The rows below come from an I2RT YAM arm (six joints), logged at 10 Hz.
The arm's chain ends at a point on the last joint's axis. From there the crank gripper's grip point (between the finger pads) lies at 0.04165 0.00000 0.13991 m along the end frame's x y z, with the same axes.
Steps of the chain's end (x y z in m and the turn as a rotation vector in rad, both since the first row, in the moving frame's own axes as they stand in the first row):
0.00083 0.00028 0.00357 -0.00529 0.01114 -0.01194
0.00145 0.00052 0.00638 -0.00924 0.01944 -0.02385
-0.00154 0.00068 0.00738 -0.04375 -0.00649 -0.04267
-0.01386 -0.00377 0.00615 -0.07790 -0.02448 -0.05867
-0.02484 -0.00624 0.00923 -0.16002 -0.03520 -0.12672
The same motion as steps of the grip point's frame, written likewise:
0.00239 0.00051 0.00310 -0.00529 0.01114 -0.01194
0.00417 0.00078 0.00554 -0.00924 0.01944 -0.02385
-0.00236 0.00505 0.00755 -0.04375 -0.00649 -0.04267
-0.01704 0.00481 0.00680 -0.07790 -0.02448 -0.05867
-0.02868 0.01118 0.00924 -0.16002 -0.03520 -0.12672

